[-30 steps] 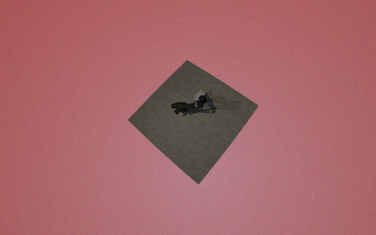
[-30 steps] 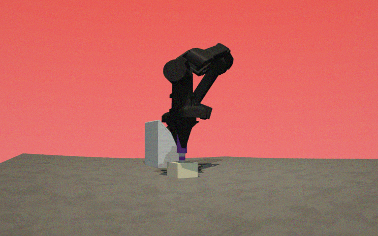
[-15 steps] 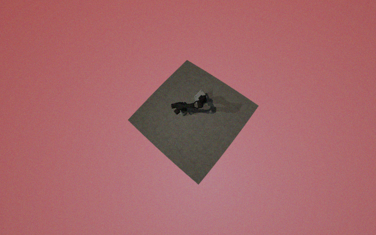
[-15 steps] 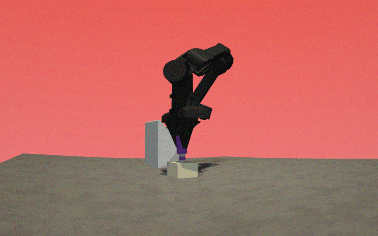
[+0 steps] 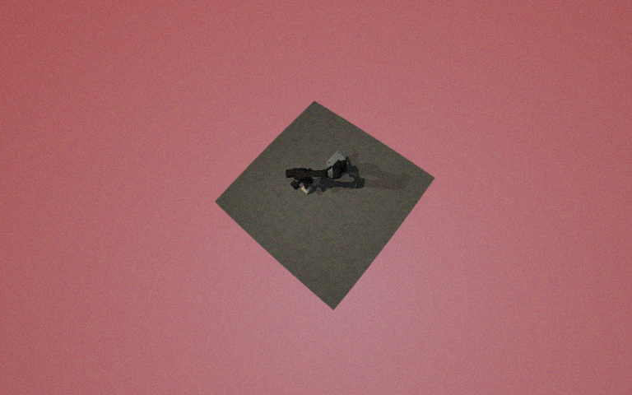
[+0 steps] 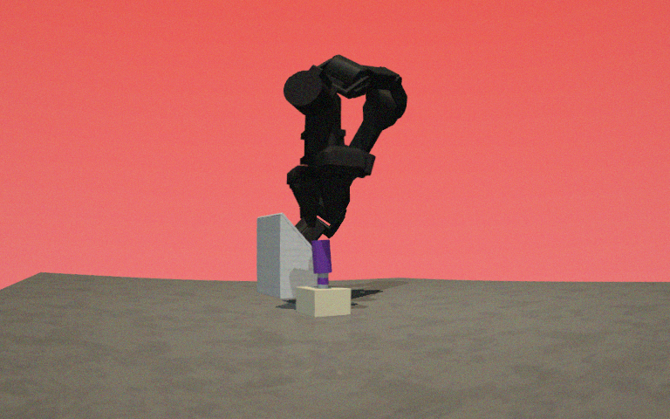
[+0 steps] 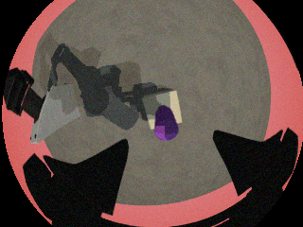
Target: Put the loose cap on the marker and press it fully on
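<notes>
My gripper tip is now 50 mm above the purple cap. From my gripper tip the other things lie so: cream holder block 110 mm below.
</notes>
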